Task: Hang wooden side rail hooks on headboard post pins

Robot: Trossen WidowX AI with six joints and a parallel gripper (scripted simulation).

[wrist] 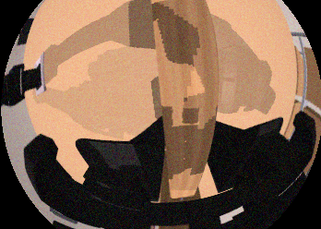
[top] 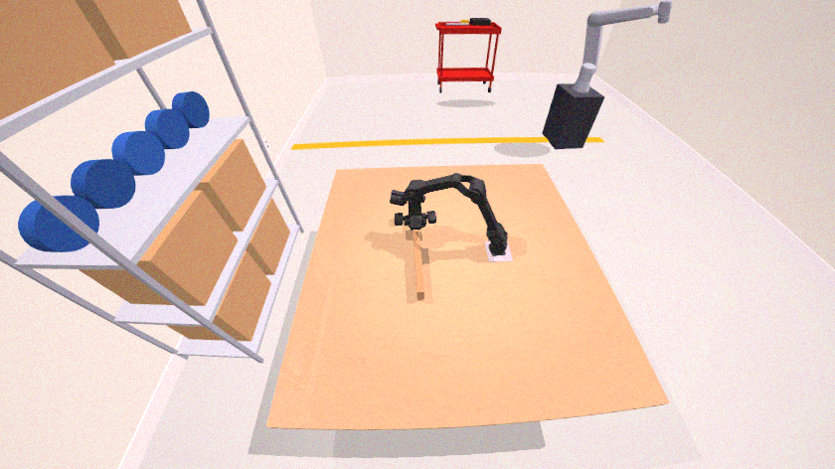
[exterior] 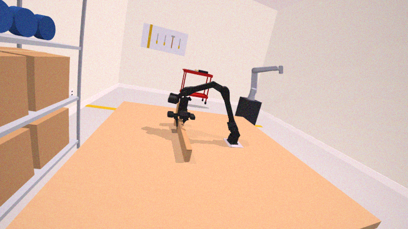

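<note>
Now: the wooden headboard post 1 cm behind my gripper tip, 11 cm to the right of it and 5 cm above it.
</note>
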